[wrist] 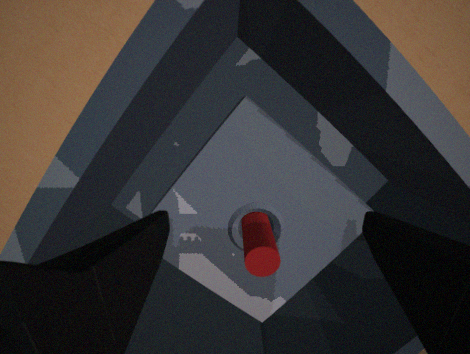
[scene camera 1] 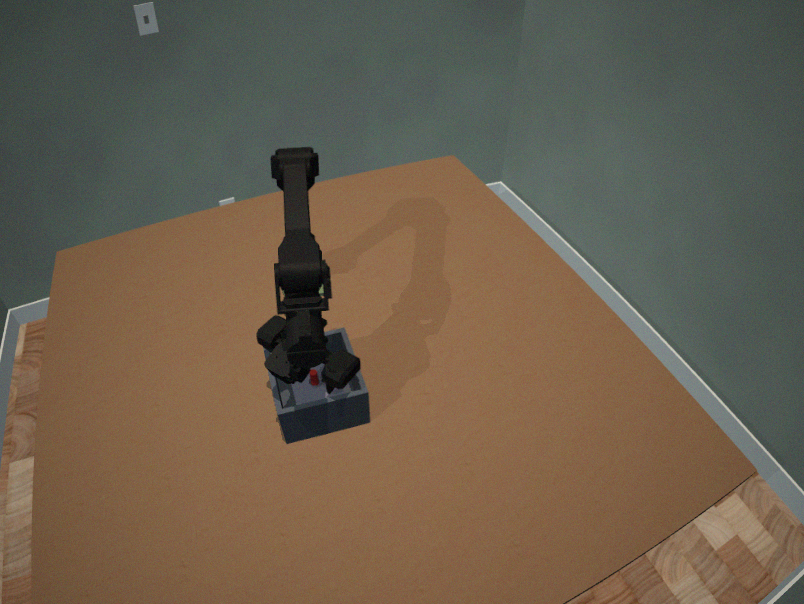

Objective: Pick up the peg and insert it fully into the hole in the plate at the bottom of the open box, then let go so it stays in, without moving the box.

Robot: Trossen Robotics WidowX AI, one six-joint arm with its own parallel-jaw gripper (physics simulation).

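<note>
The red peg stands roughly upright with its lower end in the round hole of the grey plate. Its upper part sticks up above the plate; how deep its lower end sits is hidden. The plate lies at the bottom of the open blue-grey box. My gripper is open over the box, with one fingertip on each side of the peg in the wrist view. Gaps show between the peg and both fingers, and nothing is held.
The box walls rise around the plate and close to the fingers. The box stands on the brown table top. The arm reaches over the box's back side and casts a shadow to the right. Green walls stand behind and to the right of the table.
</note>
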